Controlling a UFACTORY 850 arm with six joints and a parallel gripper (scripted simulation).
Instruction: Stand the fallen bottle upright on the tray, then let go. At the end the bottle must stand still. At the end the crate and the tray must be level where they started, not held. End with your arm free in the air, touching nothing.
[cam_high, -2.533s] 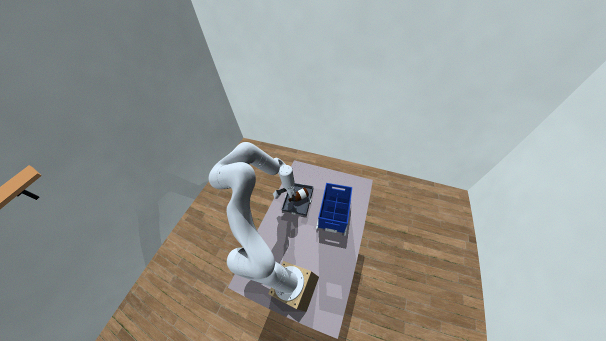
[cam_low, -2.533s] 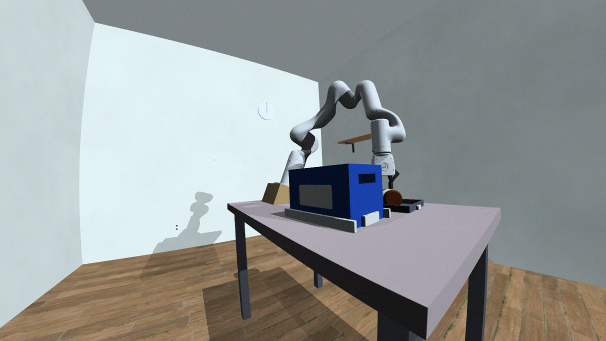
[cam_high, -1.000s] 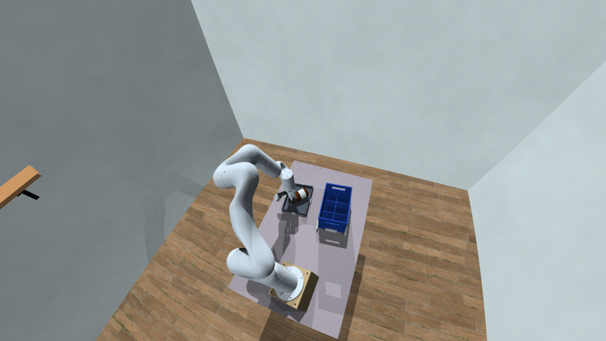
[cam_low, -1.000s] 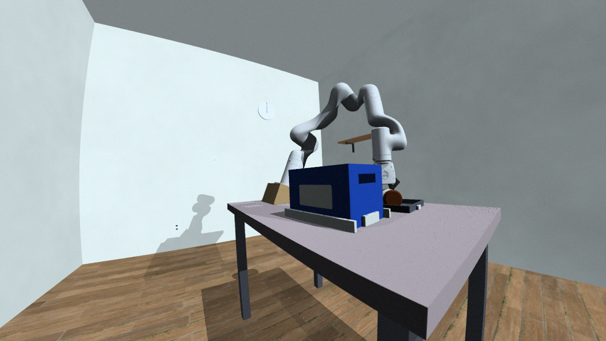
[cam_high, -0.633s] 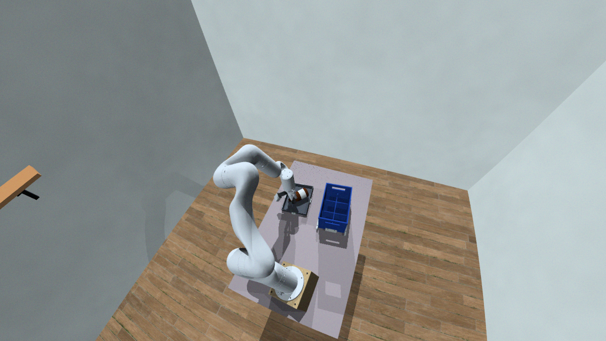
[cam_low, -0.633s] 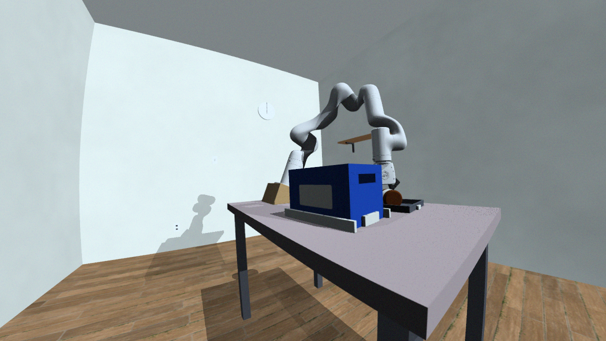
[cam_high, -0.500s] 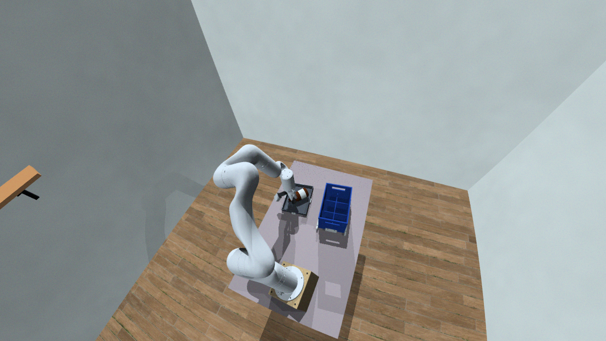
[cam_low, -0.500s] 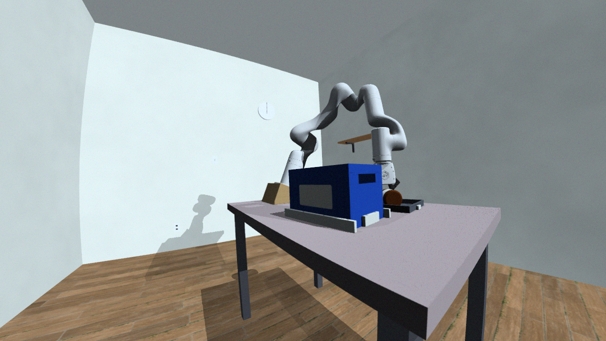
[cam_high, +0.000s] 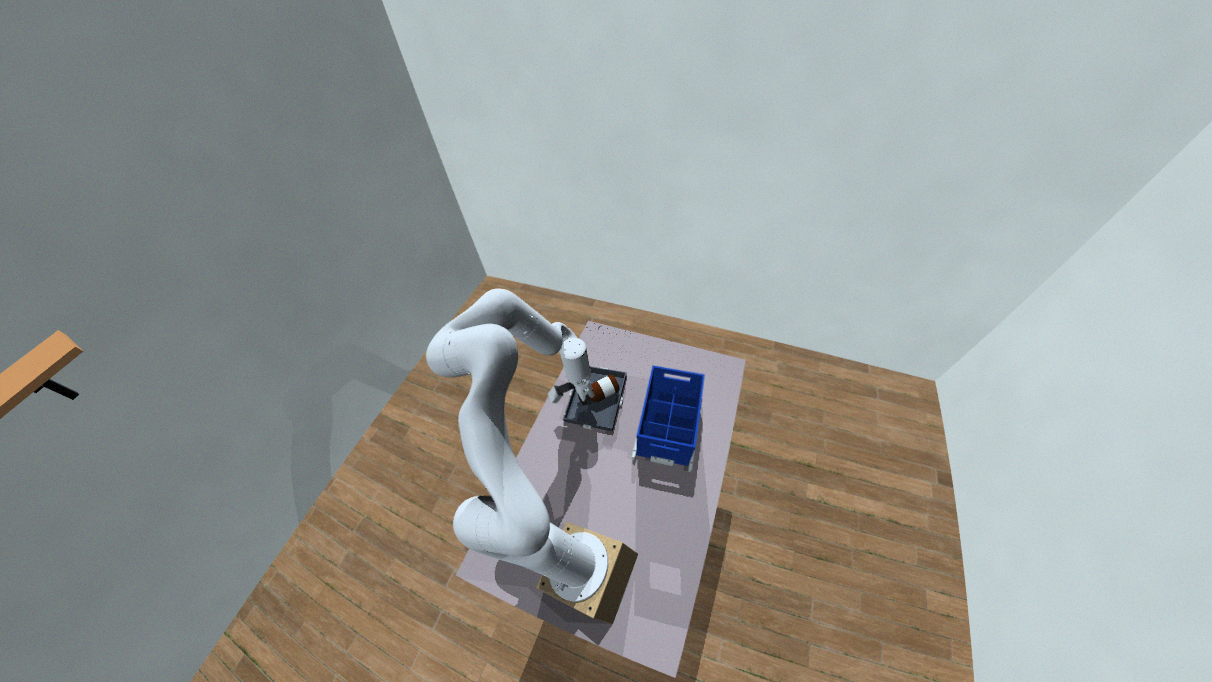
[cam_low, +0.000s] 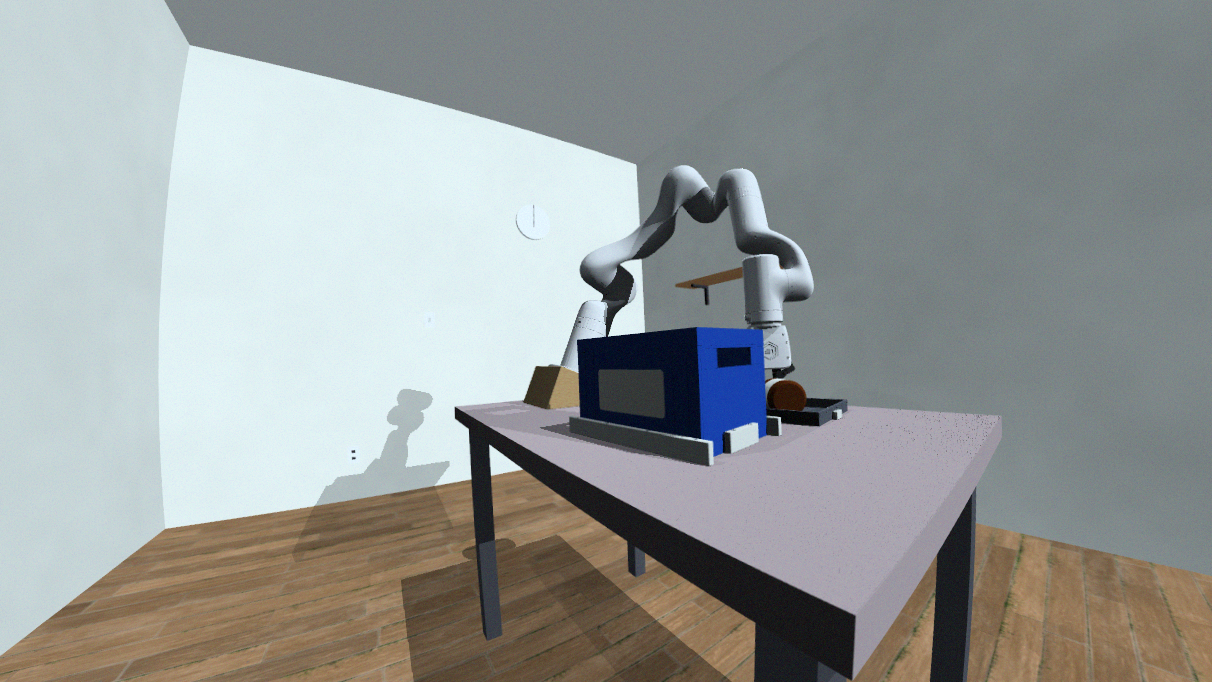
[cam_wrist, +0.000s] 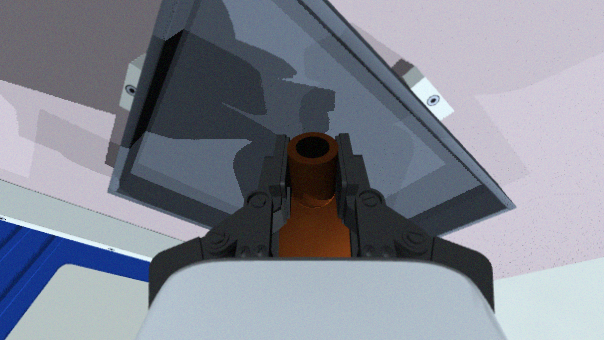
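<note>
Right now my hand is 40 mm short of the dark grey tray, 30 mm to the left of it and 30 mm above it. From my hand the other things lie so: brown bottle: 50 mm ahead, 30 mm to the right; blue crate: 320 mm to the right, 70 mm ahead, 40 mm above.
</note>
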